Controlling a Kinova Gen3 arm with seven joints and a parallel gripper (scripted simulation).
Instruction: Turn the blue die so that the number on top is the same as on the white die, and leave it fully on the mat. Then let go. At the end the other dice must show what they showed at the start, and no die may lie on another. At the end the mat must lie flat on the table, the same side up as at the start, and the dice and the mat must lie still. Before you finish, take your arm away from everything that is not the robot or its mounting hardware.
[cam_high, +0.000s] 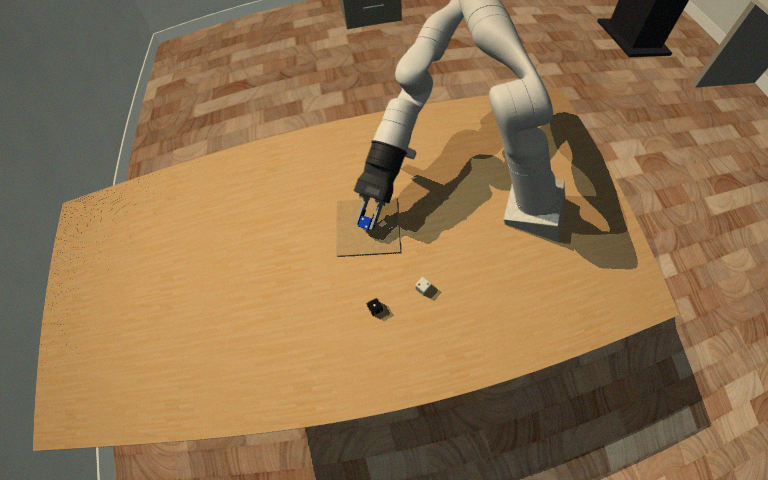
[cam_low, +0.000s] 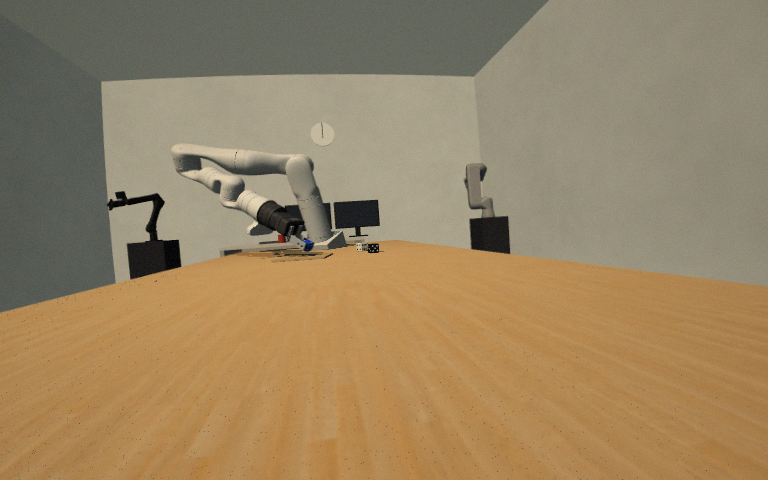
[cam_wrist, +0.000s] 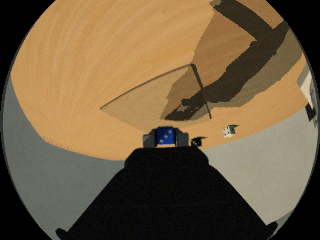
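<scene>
Now: hand 4 cm above the tan mat. Round my hand: blue die 1 cm to the left; then black die 2 cm ahead, 19 cm to the left, 3 cm below; then white die 8 cm behind, 17 cm to the left, 3 cm below.
</scene>
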